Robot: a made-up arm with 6 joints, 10 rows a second.
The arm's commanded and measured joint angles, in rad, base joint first. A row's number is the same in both.
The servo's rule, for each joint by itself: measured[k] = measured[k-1] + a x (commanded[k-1-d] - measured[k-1]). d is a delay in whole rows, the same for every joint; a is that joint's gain. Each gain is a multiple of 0.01, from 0.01 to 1. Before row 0 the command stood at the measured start. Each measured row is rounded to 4 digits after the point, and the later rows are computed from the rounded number. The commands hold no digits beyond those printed.
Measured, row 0:
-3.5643 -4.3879 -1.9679 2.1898 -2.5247 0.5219
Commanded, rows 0 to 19:
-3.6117 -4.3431 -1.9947 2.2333 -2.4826 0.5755
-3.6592 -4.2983 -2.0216 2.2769 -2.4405 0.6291
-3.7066 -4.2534 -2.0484 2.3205 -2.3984 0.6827
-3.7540 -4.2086 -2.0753 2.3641 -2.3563 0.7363
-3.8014 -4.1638 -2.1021 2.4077 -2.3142 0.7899
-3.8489 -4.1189 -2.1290 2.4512 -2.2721 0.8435
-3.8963 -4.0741 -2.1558 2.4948 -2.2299 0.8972
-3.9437 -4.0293 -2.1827 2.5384 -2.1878 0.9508
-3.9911 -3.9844 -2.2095 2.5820 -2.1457 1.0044
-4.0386 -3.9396 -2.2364 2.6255 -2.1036 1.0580
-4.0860 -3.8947 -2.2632 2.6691 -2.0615 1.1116
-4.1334 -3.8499 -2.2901 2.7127 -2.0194 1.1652
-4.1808 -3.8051 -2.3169 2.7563 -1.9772 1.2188
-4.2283 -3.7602 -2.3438 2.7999 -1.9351 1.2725
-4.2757 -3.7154 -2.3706 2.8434 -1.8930 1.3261
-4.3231 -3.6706 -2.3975 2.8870 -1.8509 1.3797
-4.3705 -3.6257 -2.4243 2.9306 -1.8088 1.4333
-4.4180 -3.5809 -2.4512 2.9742 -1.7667 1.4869
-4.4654 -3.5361 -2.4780 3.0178 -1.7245 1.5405
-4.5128 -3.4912 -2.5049 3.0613 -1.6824 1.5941
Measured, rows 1 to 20:
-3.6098 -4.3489 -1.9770 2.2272 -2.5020 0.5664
-3.6572 -4.3049 -1.9922 2.2699 -2.4688 0.6184
-3.7046 -4.2601 -2.0113 2.3134 -2.4308 0.6718
-3.7520 -4.2153 -2.0331 2.3570 -2.3906 0.7253
-3.7994 -4.1705 -2.0566 2.4006 -2.3493 0.7789
-3.8469 -4.1256 -2.0812 2.4441 -2.3076 0.8325
-3.8943 -4.0808 -2.1066 2.4877 -2.2656 0.8862
-3.9417 -4.0360 -2.1325 2.5313 -2.2236 0.9398
-3.9891 -3.9911 -2.1587 2.5749 -2.1815 0.9934
-4.0366 -3.9463 -2.1851 2.6184 -2.1394 1.0470
-4.0840 -3.9014 -2.2117 2.6620 -2.0973 1.1006
-4.1314 -3.8566 -2.2384 2.7056 -2.0552 1.1542
-4.1788 -3.8118 -2.2651 2.7492 -2.0131 1.2078
-4.2263 -3.7669 -2.2919 2.7928 -1.9710 1.2615
-4.2737 -3.7221 -2.3187 2.8363 -1.9289 1.3151
-4.3211 -3.6773 -2.3455 2.8799 -1.8868 1.3687
-4.3685 -3.6324 -2.3723 2.9235 -1.8447 1.4223
-4.4160 -3.5876 -2.3991 2.9671 -1.8026 1.4759
-4.4634 -3.5428 -2.4259 3.0107 -1.7604 1.5295
-4.5108 -3.4979 -2.4528 3.0542 -1.7183 1.5831
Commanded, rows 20 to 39:
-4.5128 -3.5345 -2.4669 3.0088 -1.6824 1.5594
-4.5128 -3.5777 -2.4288 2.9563 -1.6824 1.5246
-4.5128 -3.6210 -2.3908 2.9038 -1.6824 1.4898
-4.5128 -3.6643 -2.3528 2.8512 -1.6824 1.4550
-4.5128 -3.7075 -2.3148 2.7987 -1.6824 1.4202
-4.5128 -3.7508 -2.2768 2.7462 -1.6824 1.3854
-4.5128 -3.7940 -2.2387 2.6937 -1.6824 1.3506
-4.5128 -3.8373 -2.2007 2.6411 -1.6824 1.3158
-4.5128 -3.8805 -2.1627 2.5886 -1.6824 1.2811
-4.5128 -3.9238 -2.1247 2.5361 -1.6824 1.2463
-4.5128 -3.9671 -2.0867 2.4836 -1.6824 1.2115
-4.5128 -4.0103 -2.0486 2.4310 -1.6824 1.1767
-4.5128 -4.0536 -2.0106 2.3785 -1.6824 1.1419
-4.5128 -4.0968 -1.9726 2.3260 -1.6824 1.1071
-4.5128 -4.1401 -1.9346 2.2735 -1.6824 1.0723
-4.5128 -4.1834 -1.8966 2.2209 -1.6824 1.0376
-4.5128 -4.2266 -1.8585 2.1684 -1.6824 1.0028
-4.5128 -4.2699 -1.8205 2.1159 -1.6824 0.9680
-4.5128 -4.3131 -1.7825 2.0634 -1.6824 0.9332
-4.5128 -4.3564 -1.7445 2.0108 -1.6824 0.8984
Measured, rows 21 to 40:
-4.5127 -3.5297 -2.4576 3.0152 -1.6989 1.5634
-4.5128 -3.5715 -2.4478 2.9645 -1.6900 1.5312
-4.5128 -3.6146 -2.4284 2.9123 -1.6859 1.4968
-4.5128 -3.6578 -2.4027 2.8598 -1.6840 1.4621
-4.5128 -3.7010 -2.3728 2.8073 -1.6831 1.4273
-4.5128 -3.7443 -2.3402 2.7548 -1.6827 1.3925
-4.5128 -3.7875 -2.3057 2.7023 -1.6825 1.3577
-4.5128 -3.8308 -2.2700 2.6497 -1.6824 1.3229
-4.5128 -3.8740 -2.2335 2.5972 -1.6824 1.2882
-4.5128 -3.9173 -2.1965 2.5447 -1.6824 1.2534
-4.5128 -3.9606 -2.1592 2.4922 -1.6824 1.2186
-4.5128 -4.0038 -2.1216 2.4396 -1.6824 1.1838
-4.5128 -4.0471 -2.0839 2.3871 -1.6824 1.1490
-4.5128 -4.0903 -2.0461 2.3346 -1.6824 1.1142
-4.5128 -4.1336 -2.0082 2.2821 -1.6824 1.0794
-4.5128 -4.1769 -1.9703 2.2295 -1.6824 1.0447
-4.5128 -4.2201 -1.9323 2.1770 -1.6824 1.0099
-4.5128 -4.2634 -1.8943 2.1245 -1.6824 0.9751
-4.5128 -4.3066 -1.8563 2.0720 -1.6824 0.9403
-4.5128 -4.3499 -1.8183 2.0194 -1.6824 0.9055

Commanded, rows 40 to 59:
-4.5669 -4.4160 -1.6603 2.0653 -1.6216 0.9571
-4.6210 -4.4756 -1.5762 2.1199 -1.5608 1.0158
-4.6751 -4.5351 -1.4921 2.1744 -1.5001 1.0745
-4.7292 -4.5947 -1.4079 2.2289 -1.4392 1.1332
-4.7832 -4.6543 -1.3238 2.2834 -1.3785 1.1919
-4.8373 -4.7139 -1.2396 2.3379 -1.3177 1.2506
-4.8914 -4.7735 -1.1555 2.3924 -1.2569 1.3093
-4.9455 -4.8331 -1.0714 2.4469 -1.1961 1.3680
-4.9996 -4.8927 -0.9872 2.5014 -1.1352 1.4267
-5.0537 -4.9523 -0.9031 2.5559 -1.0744 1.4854
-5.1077 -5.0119 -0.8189 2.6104 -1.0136 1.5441
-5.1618 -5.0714 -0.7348 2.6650 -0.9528 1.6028
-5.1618 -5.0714 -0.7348 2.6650 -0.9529 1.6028
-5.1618 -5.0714 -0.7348 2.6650 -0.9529 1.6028
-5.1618 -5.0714 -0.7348 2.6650 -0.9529 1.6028
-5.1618 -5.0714 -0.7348 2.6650 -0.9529 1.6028
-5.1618 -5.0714 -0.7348 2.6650 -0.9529 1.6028
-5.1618 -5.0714 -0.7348 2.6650 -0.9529 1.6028
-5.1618 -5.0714 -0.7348 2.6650 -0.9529 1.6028
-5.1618 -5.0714 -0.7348 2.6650 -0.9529 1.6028
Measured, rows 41 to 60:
-4.5647 -4.4074 -1.7646 2.0589 -1.6496 0.9483
-4.6187 -4.4667 -1.7005 2.1114 -1.6016 1.0043
-4.6728 -4.5262 -1.6296 2.1656 -1.5468 1.0626
-4.7269 -4.5858 -1.5542 2.2200 -1.4887 1.1212
-4.7809 -4.6454 -1.4759 2.2745 -1.4292 1.1799
-4.8350 -4.7050 -1.3956 2.3290 -1.3690 1.2386
-4.8891 -4.7646 -1.3140 2.3835 -1.3085 1.2973
-4.9432 -4.8242 -1.2315 2.4380 -1.2478 1.3560
-4.9973 -4.8838 -1.1484 2.4925 -1.1870 1.4147
-5.0514 -4.9434 -1.0650 2.5470 -1.1262 1.4734
-5.1054 -5.0030 -0.9813 2.6015 -1.0654 1.5321
-5.1595 -5.0625 -0.8975 2.6561 -1.0046 1.5908
-5.1617 -5.0702 -0.8422 2.6638 -0.9767 1.6008
-5.1618 -5.0712 -0.8057 2.6648 -0.9638 1.6025
-5.1618 -5.0714 -0.7816 2.6650 -0.9579 1.6027
-5.1618 -5.0714 -0.7657 2.6650 -0.9552 1.6028
-5.1618 -5.0714 -0.7552 2.6650 -0.9540 1.6028
-5.1618 -5.0714 -0.7483 2.6650 -0.9534 1.6028
-5.1618 -5.0714 -0.7437 2.6650 -0.9531 1.6028
-5.1618 -5.0714 -0.7407 2.6650 -0.9530 1.6028

